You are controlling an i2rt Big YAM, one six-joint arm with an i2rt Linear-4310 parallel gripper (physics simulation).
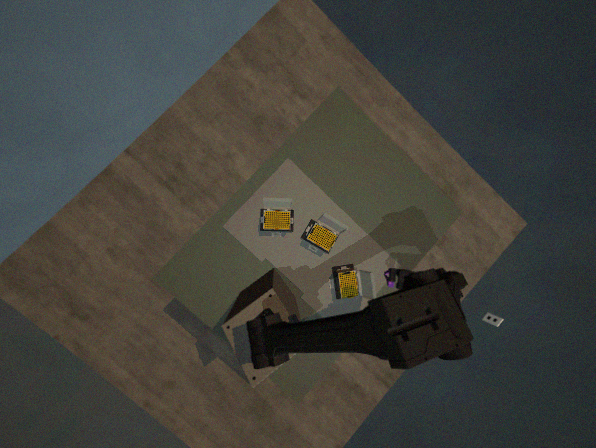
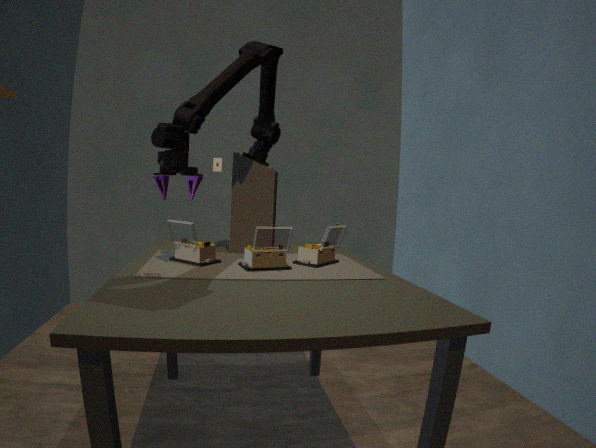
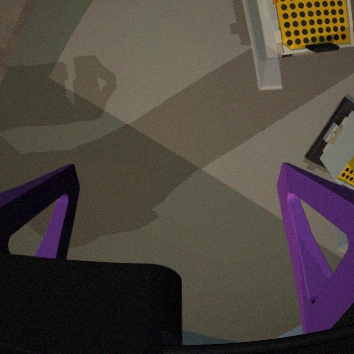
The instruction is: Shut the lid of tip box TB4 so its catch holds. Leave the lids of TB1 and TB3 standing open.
Path:
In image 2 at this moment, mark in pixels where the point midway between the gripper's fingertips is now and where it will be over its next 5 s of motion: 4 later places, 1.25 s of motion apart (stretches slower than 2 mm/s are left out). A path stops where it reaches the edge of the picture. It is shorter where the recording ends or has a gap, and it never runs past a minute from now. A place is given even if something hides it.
The gripper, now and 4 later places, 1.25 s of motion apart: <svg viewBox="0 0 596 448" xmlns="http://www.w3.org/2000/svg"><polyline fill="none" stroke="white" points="177,199 237,202 277,209 279,227 272,238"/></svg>

